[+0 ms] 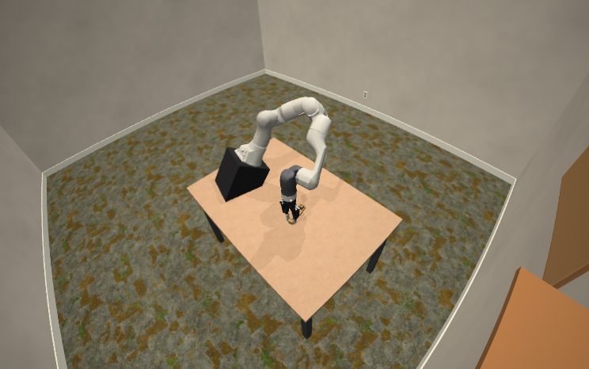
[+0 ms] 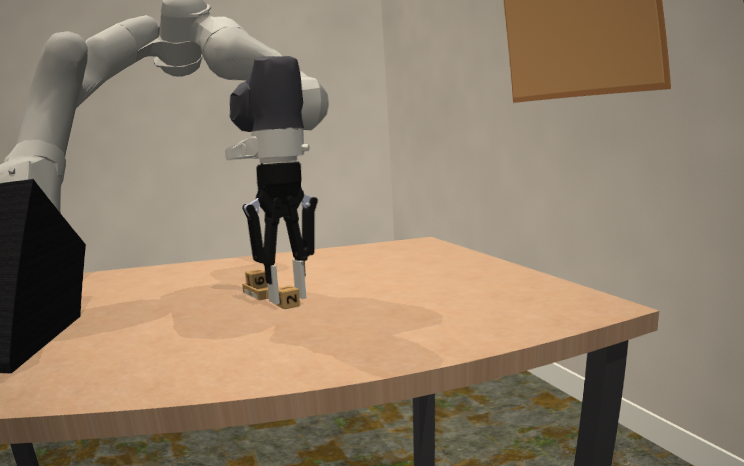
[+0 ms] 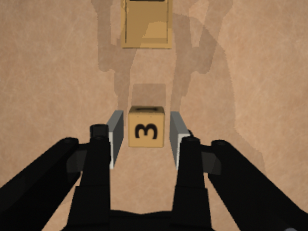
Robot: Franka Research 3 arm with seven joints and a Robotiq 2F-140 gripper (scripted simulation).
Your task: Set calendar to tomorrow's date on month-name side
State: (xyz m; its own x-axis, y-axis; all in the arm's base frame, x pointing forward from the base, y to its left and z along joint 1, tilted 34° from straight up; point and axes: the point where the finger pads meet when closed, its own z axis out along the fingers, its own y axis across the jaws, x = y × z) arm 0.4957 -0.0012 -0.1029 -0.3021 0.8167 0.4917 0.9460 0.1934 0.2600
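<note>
Now: hand 120 mm to the right of the cube, 40 mm past it and 20 mm above it. Round my hand: wooden calendar tray 100 mm to the left, 40 mm behind, 30 mm below.
</note>
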